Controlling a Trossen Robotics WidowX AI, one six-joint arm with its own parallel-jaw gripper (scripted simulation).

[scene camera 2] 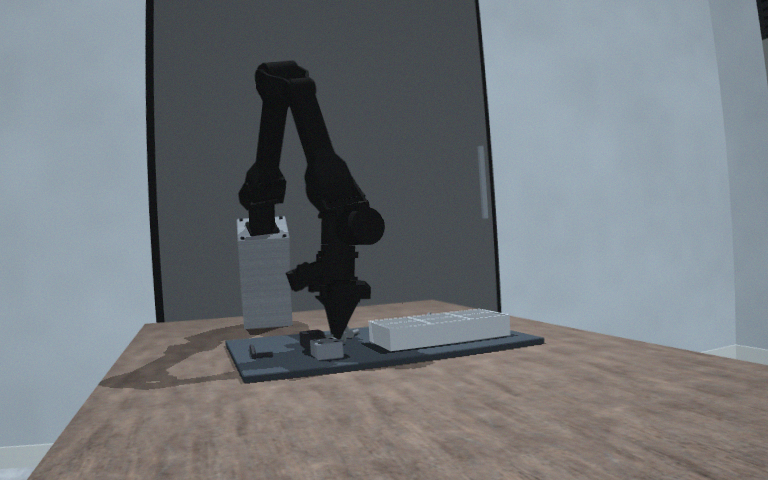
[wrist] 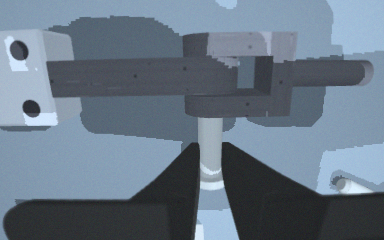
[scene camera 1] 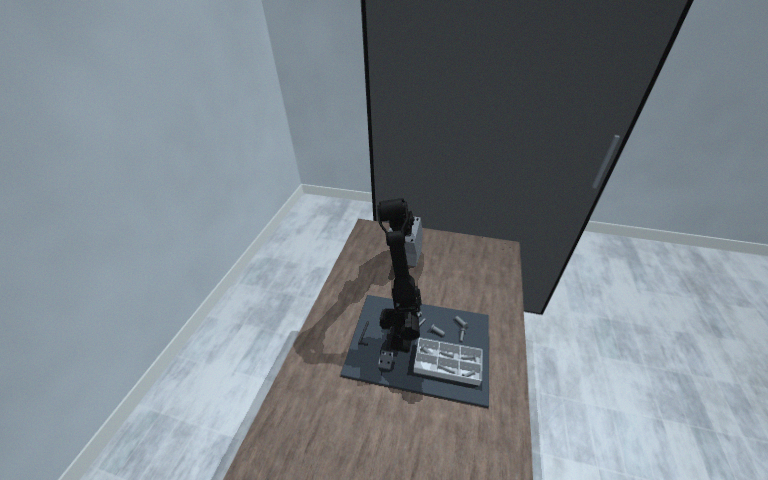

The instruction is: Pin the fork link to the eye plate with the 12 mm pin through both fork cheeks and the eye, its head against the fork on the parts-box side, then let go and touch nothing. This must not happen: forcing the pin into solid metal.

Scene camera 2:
my gripper: 336,338
white parts box: 490,324
